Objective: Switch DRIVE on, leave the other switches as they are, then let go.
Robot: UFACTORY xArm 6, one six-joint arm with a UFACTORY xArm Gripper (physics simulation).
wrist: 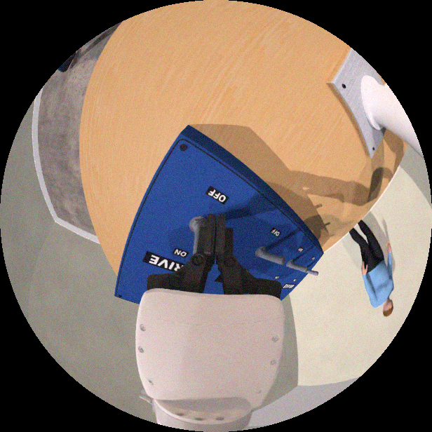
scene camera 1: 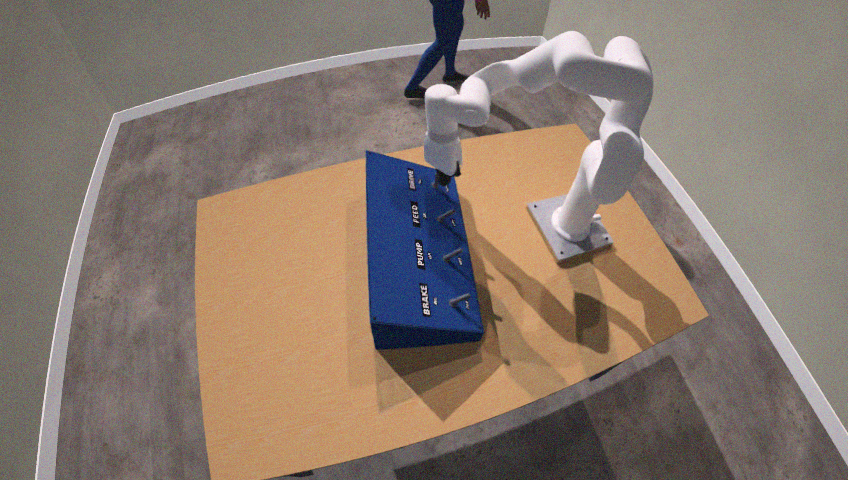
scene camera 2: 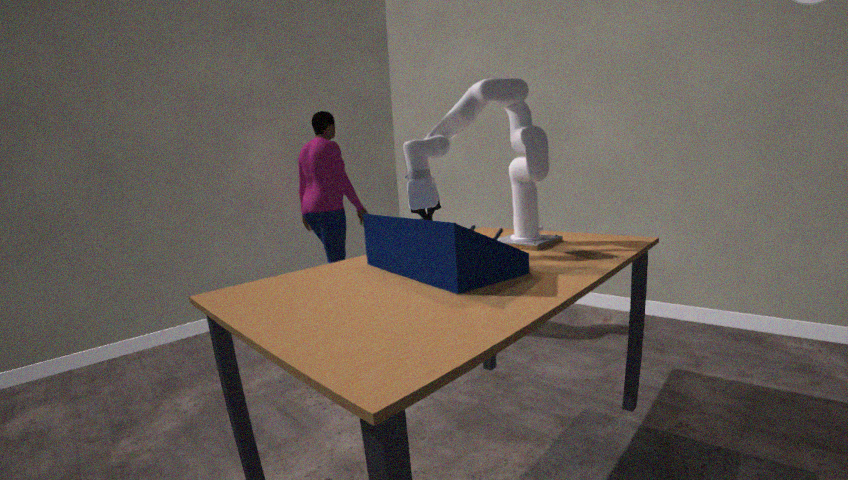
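Seen in the pictures: gripper, fingertip midpoint: (scene camera 1: 445, 182); arm's base, origin of the base link: (scene camera 1: 570, 224) (scene camera 2: 526, 238).
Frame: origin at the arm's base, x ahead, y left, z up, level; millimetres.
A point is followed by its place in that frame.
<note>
A blue sloped switch console (scene camera 1: 392, 267) @[x 561, y 89, z 130 mm] (scene camera 2: 410, 252) @[x 604, y 14, z 57 mm] (wrist: 160, 205) stands on the table. My gripper (scene camera 1: 439, 182) @[x 357, y -165, z 84 mm] (scene camera 2: 426, 217) @[x 357, y -165, z 84 mm] (wrist: 216, 222) is shut and empty, low over the DRIVE end. The DRIVE lever (wrist: 196, 225) is right beside the fingers, partly hidden by them; contact and its exact tilt are unclear. The DRIVE label (scene camera 1: 411, 179) @[x 448, y -184, z 100 mm] (wrist: 159, 261) is partly covered in the wrist view. The FEED lever (scene camera 1: 445, 216) @[x 392, y -49, z 88 mm] (wrist: 270, 256), PUMP lever (scene camera 1: 452, 255) @[x 411, y 68, z 90 mm] and BRAKE lever (scene camera 1: 460, 300) @[x 429, y 188, z 92 mm] lean toward their OFF marks.
The wooden table (scene camera 1: 267, 297) @[x 894, y 17, z -21 mm] (scene camera 2: 333, 321) @[x 936, y 134, z -21 mm] (wrist: 200, 65) carries the console and the arm's grey base plate (scene camera 1: 541, 208) @[x 68, y -77, z -1 mm] (wrist: 345, 95). A person in a magenta top (scene camera 2: 321, 178) stands behind the table. Another person in light blue (wrist: 378, 280) shows in the wrist view.
</note>
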